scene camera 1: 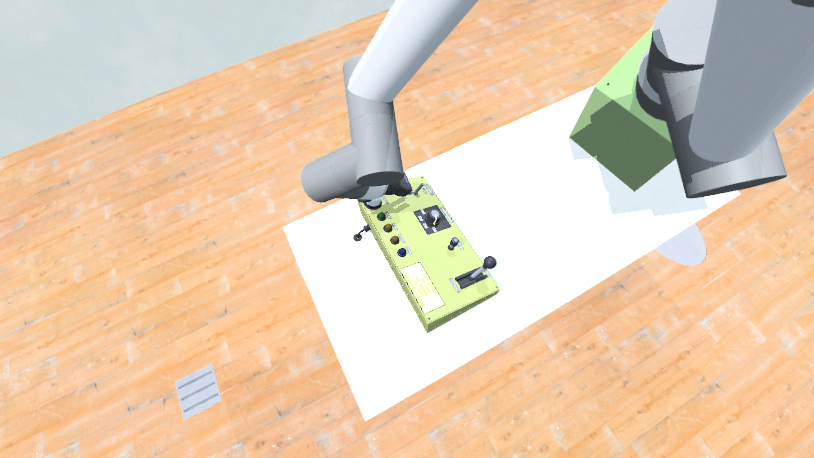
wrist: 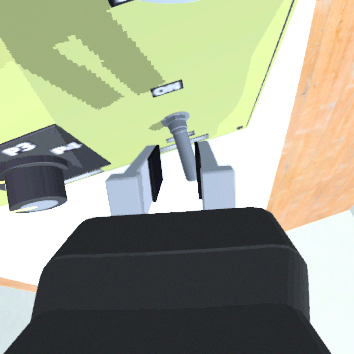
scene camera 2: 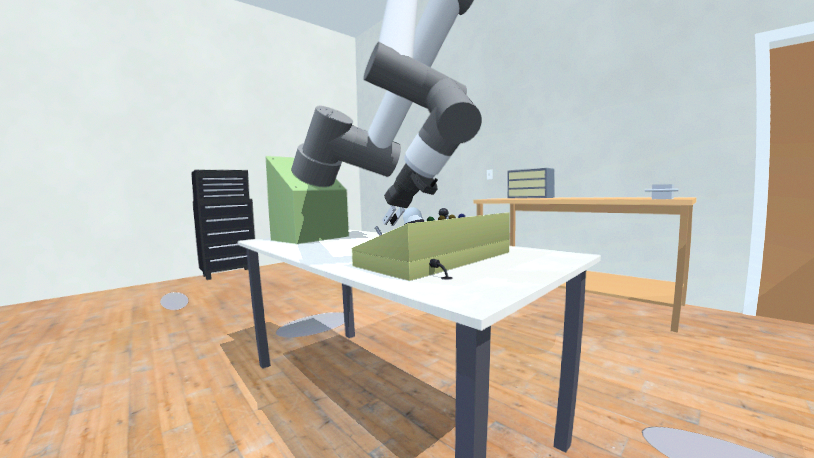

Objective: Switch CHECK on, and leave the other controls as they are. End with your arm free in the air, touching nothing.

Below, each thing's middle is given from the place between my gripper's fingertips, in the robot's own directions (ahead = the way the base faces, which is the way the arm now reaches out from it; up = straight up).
Labels:
Now: hand 3 cm past the toggle switch (wrist: 187, 158), 2 cm to the left of it and 3 cm above it. From my hand the other things lie so: yellow-green control panel (scene camera 1: 435, 277) (2 cm ahead, 18 cm to the left, 4 cm below).

